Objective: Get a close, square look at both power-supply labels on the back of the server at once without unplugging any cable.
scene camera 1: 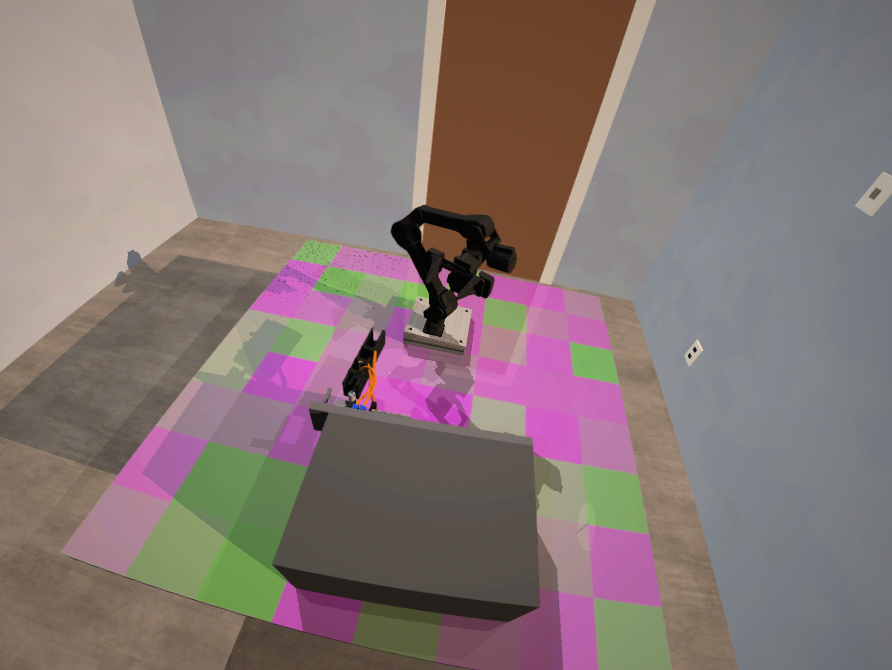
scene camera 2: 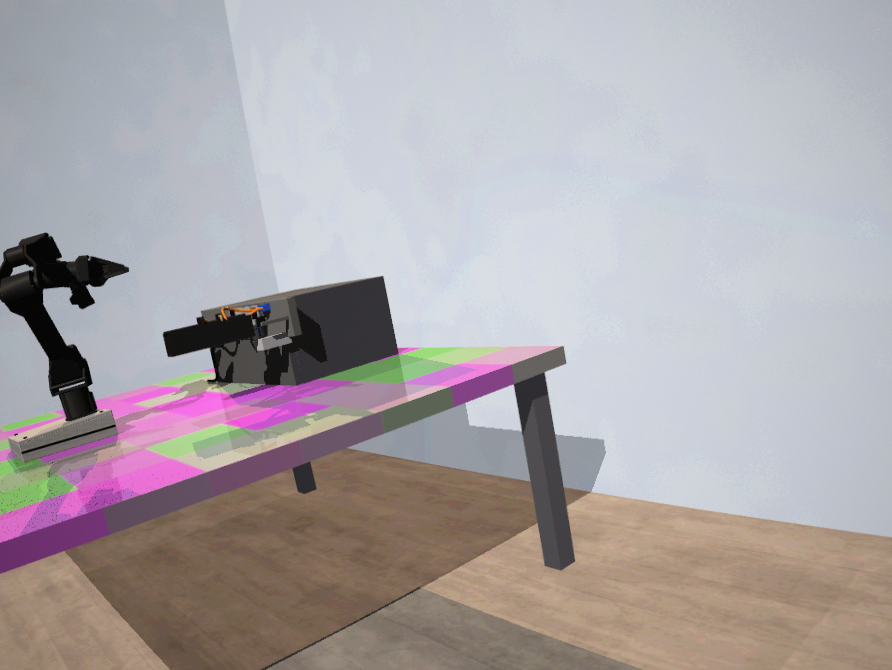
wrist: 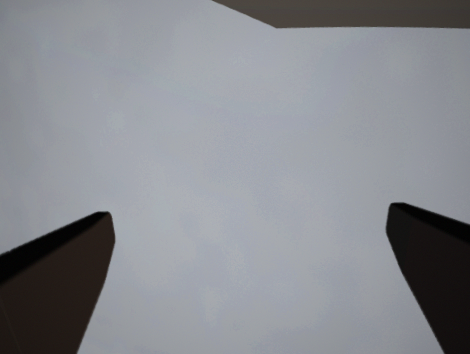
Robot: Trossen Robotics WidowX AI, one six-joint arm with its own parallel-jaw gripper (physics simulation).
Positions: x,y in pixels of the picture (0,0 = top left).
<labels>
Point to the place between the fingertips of my gripper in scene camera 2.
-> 126,268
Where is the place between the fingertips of my gripper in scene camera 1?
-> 440,290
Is my gripper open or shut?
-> Open.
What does my gripper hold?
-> Nothing.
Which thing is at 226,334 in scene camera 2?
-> A black cable bracket.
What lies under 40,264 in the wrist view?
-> My gripper.
</labels>
